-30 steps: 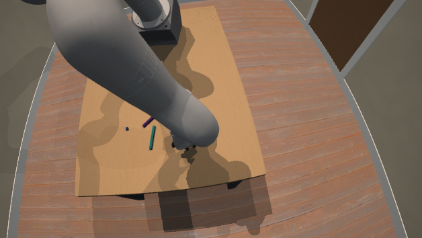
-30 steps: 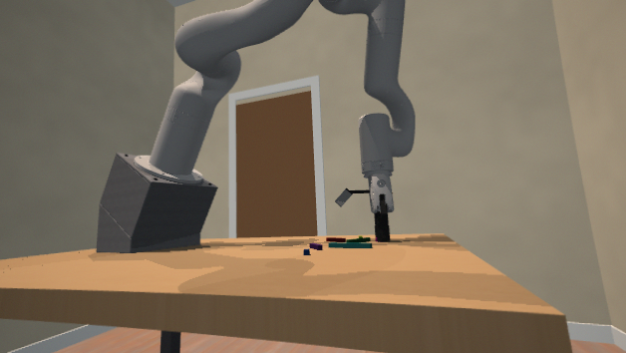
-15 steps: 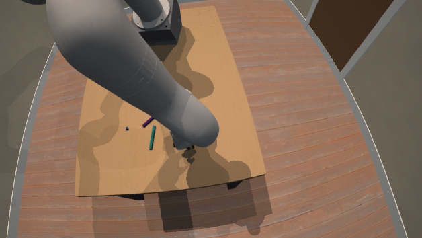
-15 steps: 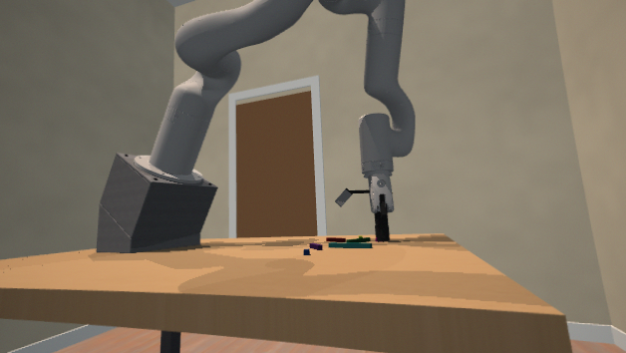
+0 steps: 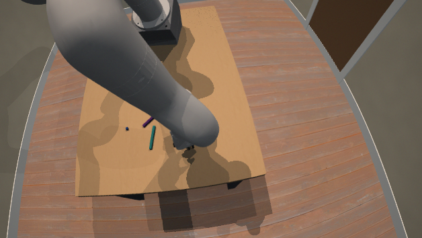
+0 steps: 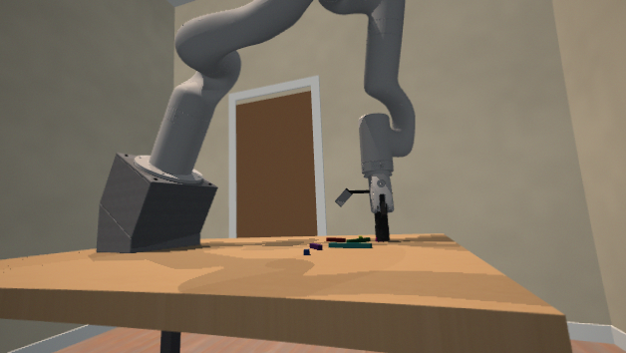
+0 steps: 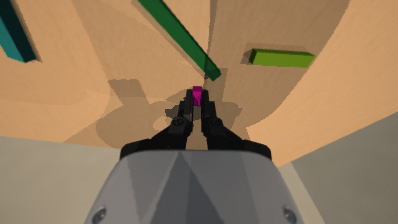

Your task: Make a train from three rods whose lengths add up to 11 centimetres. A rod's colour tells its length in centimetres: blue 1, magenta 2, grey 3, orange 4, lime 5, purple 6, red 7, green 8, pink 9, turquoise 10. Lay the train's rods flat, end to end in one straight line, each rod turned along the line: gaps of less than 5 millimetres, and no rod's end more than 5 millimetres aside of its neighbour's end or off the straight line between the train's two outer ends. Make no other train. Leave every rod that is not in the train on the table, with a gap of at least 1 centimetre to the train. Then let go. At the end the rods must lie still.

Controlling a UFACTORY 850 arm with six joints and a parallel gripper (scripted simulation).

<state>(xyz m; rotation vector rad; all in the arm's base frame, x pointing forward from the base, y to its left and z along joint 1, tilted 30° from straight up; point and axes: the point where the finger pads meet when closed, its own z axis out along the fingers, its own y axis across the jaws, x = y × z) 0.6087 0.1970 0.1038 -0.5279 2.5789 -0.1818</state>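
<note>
Now: the small blue rod 28 cm to the right of my hand, 7 cm behind it and 2 cm below it. Round my hand: green rod: 5 cm behind, 3 cm to the right, 2 cm below; then lime rod: 8 cm behind, 5 cm to the left, 2 cm below; then magenta rod: 2 cm below, 1 cm behind.
</note>
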